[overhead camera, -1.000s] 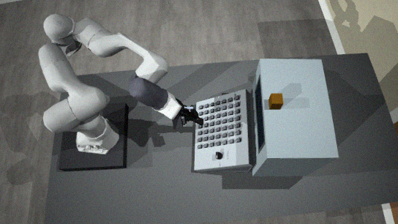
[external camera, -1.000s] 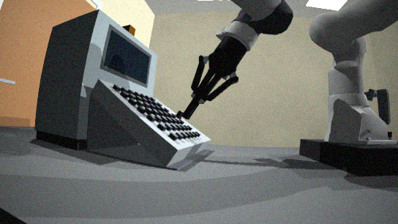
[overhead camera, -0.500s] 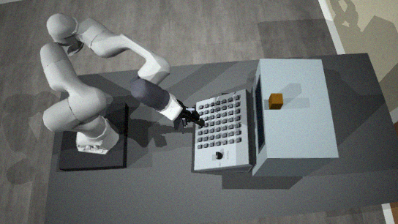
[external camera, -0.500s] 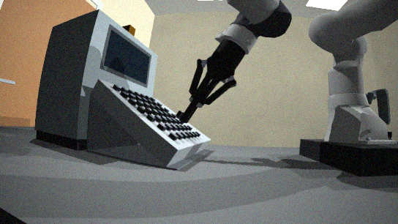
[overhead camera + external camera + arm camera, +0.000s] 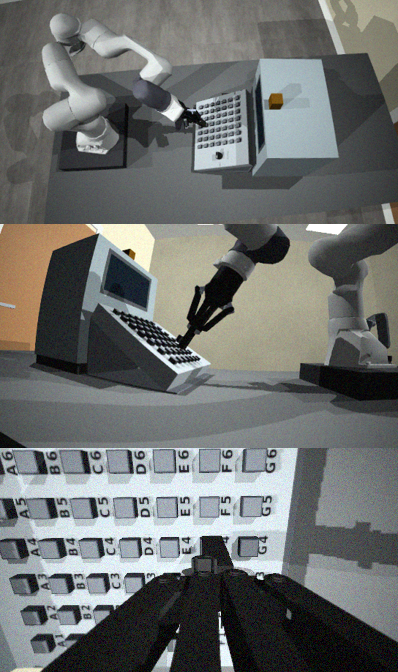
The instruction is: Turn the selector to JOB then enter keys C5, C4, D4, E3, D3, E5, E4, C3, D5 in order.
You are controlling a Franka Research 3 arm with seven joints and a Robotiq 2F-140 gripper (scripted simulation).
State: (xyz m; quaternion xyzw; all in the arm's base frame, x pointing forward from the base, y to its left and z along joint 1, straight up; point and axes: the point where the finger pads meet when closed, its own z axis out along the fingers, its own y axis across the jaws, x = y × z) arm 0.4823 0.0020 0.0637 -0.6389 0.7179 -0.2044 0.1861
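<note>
The E5 key is 5 cm ahead of my hand, 4 cm to the right of it and 2 cm below it. The rest, counted from my hand: E6 key (7 cm to the right, 5 cm ahead, 2 cm below); then D6 key (8 cm to the right, 7 cm ahead); then sloped keypad (10 cm ahead, 6 cm to the right, 4 cm below).
</note>
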